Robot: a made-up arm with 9 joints.
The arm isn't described. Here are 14 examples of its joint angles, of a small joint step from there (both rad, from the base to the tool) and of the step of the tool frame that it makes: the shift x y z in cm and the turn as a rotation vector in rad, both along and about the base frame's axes.
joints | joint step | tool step
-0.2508 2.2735 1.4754 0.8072 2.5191 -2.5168 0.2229 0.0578 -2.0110 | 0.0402 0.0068 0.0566 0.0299 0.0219 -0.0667 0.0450 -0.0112 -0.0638 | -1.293 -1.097 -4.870 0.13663 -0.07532 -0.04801
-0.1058 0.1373 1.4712 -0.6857 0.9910 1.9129 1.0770 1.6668 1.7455 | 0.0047 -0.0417 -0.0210 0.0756 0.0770 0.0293 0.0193 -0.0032 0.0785 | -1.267 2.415 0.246 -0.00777 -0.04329 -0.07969
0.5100 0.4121 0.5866 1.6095 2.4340 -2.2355 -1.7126 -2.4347 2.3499 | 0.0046 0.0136 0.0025 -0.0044 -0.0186 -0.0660 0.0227 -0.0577 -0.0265 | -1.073 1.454 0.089 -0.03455 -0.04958 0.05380
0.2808 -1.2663 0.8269 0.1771 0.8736 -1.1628 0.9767 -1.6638 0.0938 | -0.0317 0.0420 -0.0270 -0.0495 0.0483 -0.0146 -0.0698 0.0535 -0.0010 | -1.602 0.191 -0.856 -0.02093 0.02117 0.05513
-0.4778 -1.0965 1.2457 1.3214 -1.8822 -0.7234 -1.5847 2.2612 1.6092 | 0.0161 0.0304 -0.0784 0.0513 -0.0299 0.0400 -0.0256 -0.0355 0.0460 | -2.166 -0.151 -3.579 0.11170 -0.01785 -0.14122
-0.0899 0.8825 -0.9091 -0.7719 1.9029 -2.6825 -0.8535 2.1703 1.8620 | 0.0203 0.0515 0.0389 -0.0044 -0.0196 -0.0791 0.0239 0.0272 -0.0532 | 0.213 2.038 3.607 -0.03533 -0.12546 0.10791
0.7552 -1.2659 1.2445 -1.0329 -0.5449 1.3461 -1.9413 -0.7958 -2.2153 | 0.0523 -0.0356 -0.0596 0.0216 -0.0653 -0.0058 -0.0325 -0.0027 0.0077 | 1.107 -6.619 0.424 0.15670 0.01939 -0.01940
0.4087 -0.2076 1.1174 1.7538 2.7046 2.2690 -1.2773 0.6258 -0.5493 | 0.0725 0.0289 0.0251 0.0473 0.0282 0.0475 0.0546 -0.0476 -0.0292 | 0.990 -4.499 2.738 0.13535 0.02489 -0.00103
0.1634 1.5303 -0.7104 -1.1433 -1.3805 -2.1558 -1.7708 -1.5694 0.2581 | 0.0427 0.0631 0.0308 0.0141 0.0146 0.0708 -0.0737 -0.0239 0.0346 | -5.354 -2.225 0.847 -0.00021 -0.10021 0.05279
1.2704 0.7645 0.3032 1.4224 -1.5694 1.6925 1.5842 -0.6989 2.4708 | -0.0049 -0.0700 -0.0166 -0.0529 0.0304 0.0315 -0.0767 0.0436 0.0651 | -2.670 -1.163 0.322 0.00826 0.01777 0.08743
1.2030 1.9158 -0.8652 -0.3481 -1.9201 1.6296 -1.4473 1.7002 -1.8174 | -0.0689 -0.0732 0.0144 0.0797 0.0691 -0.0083 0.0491 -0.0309 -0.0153 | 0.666 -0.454 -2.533 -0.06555 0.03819 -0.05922
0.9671 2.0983 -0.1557 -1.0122 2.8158 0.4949 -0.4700 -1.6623 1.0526 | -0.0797 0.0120 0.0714 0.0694 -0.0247 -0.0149 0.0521 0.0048 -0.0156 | -0.525 -3.606 0.855 -0.07572 0.05206 0.00326
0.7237 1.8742 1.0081 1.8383 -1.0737 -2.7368 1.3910 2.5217 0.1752 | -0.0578 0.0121 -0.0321 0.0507 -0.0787 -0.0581 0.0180 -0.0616 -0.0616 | -1.347 0.134 0.732 -0.04562 0.03063 -0.08792
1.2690 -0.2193 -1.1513 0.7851 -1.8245 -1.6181 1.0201 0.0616 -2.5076 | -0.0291 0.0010 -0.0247 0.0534 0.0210 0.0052 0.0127 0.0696 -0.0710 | -0.595 2.490 -2.270 -0.00720 0.13917 0.07025
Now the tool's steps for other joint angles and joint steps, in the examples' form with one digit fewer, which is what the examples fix.
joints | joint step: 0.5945 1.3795 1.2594 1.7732 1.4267 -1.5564 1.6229 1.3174 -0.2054 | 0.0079 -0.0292 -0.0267 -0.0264 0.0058 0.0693 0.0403 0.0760 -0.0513
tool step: -1.63 -0.03 1.84 0.0565 -0.1519 0.0423
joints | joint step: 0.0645 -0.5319 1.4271 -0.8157 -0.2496 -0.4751 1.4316 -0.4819 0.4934 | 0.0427 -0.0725 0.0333 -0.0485 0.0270 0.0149 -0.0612 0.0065 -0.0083
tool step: 1.50 1.10 -2.12 -0.0156 -0.0343 0.0007
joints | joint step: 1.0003 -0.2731 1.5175 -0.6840 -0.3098 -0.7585 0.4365 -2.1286 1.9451 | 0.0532 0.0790 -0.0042 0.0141 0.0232 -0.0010 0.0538 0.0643 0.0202
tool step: -1.82 0.53 0.02 0.0249 0.0323 0.0214
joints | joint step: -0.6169 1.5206 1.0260 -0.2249 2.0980 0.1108 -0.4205 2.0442 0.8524 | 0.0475 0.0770 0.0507 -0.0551 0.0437 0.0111 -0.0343 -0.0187 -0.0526
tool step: -0.48 1.35 -0.66 0.1369 0.0208 0.1291
